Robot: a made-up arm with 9 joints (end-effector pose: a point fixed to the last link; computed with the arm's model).
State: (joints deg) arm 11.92 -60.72 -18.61 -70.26 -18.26 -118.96 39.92 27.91 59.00
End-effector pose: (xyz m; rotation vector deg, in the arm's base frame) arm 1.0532 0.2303 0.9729 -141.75 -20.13 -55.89
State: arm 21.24 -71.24 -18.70 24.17 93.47 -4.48 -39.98 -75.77 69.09
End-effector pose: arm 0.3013 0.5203 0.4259 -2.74 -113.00 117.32
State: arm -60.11 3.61 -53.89 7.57 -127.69 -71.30 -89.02 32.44 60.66
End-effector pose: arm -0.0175 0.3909 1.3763 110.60 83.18 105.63
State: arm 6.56 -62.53 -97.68 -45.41 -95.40 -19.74 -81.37 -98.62 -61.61
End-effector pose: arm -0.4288 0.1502 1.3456 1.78 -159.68 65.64
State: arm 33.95 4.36 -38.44 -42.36 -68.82 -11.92 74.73 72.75 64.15
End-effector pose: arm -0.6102 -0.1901 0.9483 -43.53 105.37 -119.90
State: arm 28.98 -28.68 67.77 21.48 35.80 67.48 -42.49 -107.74 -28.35
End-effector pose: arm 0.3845 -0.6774 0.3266 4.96 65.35 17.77
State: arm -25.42 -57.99 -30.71 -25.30 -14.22 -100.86 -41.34 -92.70 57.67
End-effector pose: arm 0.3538 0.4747 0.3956 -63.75 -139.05 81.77
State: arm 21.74 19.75 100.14 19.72 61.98 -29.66 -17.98 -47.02 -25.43
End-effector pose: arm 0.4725 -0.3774 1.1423 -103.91 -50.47 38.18
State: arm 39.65 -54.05 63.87 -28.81 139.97 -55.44 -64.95 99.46 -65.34
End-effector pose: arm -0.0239 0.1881 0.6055 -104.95 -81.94 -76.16
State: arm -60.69 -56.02 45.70 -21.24 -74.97 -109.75 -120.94 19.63 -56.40
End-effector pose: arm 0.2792 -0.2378 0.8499 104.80 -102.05 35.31
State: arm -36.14 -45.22 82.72 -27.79 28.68 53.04 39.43 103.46 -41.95
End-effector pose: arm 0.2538 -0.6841 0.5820 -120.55 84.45 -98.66
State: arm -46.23 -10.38 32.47 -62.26 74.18 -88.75 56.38 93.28 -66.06
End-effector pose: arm -0.2306 -0.3976 0.3133 -9.53 135.94 -91.54
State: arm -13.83 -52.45 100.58 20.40 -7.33 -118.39 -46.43 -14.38 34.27
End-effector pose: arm 0.0694 -0.2974 1.0970 106.58 -11.58 -46.07
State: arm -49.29 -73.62 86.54 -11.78 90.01 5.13 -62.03 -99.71 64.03
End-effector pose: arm -0.2079 -0.0745 0.7323 51.32 1.60 39.40
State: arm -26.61 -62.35 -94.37 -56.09 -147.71 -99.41 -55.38 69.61 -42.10
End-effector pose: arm 0.1690 0.2612 0.9218 15.07 -47.43 69.54
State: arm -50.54 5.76 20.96 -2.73 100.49 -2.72 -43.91 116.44 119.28
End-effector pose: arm -0.2751 0.3857 -0.0205 142.93 39.30 -87.07
